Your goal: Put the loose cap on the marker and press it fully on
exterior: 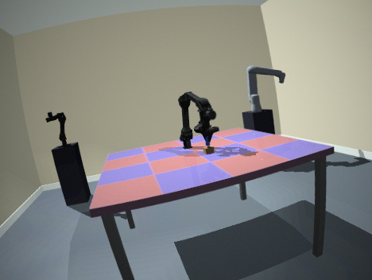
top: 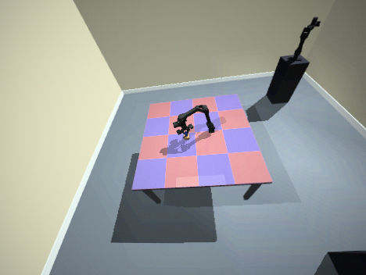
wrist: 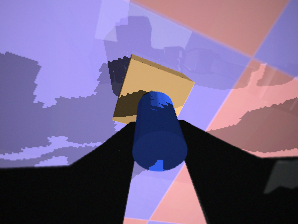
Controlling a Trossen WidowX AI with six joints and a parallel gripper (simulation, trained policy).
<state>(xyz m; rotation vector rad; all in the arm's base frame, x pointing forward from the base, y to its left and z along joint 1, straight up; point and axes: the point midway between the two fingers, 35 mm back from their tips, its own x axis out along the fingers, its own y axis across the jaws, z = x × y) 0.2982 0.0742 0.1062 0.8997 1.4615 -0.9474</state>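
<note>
Now: the blue cap right at my gripper tip. Round my gripper tip: small tan holder block (5 cm below).
</note>
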